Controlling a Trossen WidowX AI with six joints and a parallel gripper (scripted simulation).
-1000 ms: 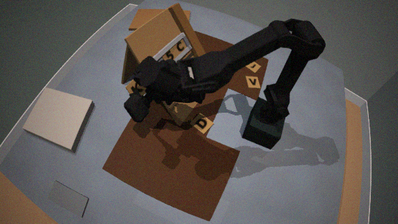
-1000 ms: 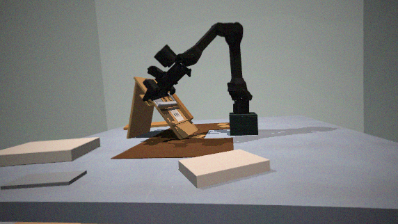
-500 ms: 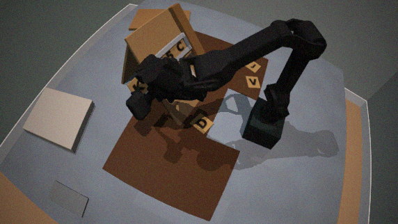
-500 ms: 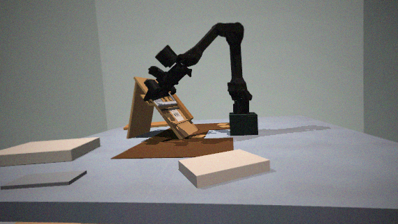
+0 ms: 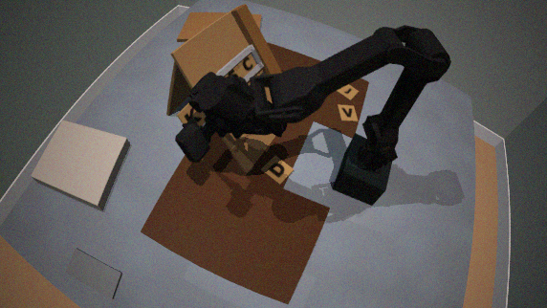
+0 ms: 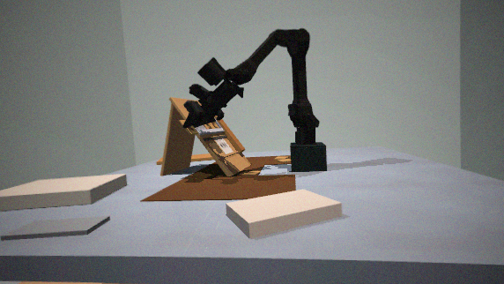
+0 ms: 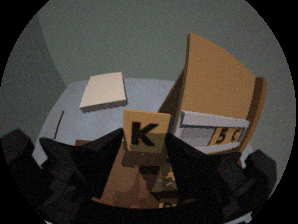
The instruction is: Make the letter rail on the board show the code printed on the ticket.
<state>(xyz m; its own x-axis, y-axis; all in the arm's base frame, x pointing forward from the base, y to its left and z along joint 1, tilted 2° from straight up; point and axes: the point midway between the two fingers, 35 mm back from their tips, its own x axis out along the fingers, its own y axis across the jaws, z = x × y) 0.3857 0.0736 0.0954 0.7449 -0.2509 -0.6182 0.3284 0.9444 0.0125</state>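
Right now my gripper tip is 10 cm past the white ticket, 14 cm to the left of it and 8 cm above it. From my gripper tip the other things lie so: thin grey plate: 18 cm ahead, 39 cm to the left, 17 cm below; brown mat: 21 cm behind, 10 cm to the right, 18 cm below; beige block: 35 cm ahead, 12 cm to the left, 16 cm below.
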